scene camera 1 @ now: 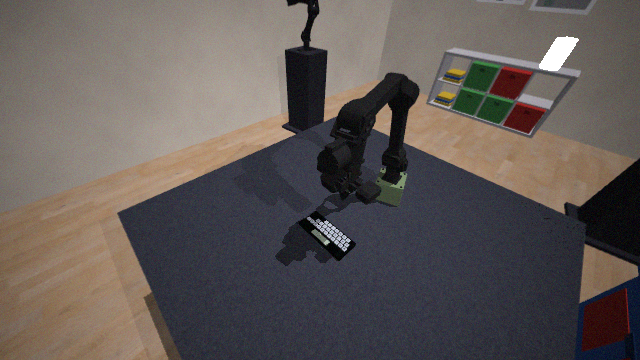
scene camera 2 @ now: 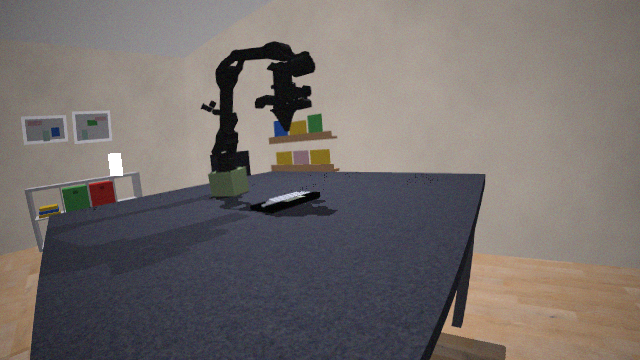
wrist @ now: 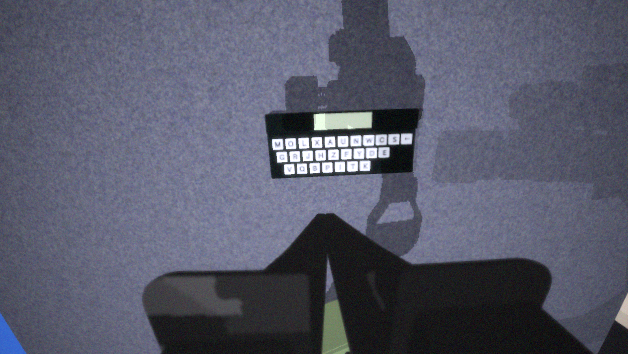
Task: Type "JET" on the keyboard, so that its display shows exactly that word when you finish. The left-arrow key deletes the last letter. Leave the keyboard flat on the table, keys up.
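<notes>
The black keyboard (scene camera 1: 327,236) (scene camera 2: 286,201) (wrist: 400,162) lies flat on the table, keys up, with white letter keys in three rows. Its pale green display (wrist: 343,121) shows no letters that I can read. In the wrist view the J key (wrist: 307,156) and the T key (wrist: 352,167) show, the E key (wrist: 384,152) ends the middle row, and the left-arrow key (wrist: 406,139) is at the top row's right end. My gripper (scene camera 2: 286,130) (wrist: 325,221) is shut and empty. It hangs well above the table, and in the wrist view its tips appear below the keyboard's bottom row, over the table.
The dark table (scene camera 1: 440,280) (scene camera 2: 260,280) carries the arm's light green base block (scene camera 1: 391,192) (scene camera 2: 229,183) on the arm's side of the keyboard. The arm's shadow falls across the table and around the keyboard. A white shelf unit (scene camera 1: 505,58) stands off the table.
</notes>
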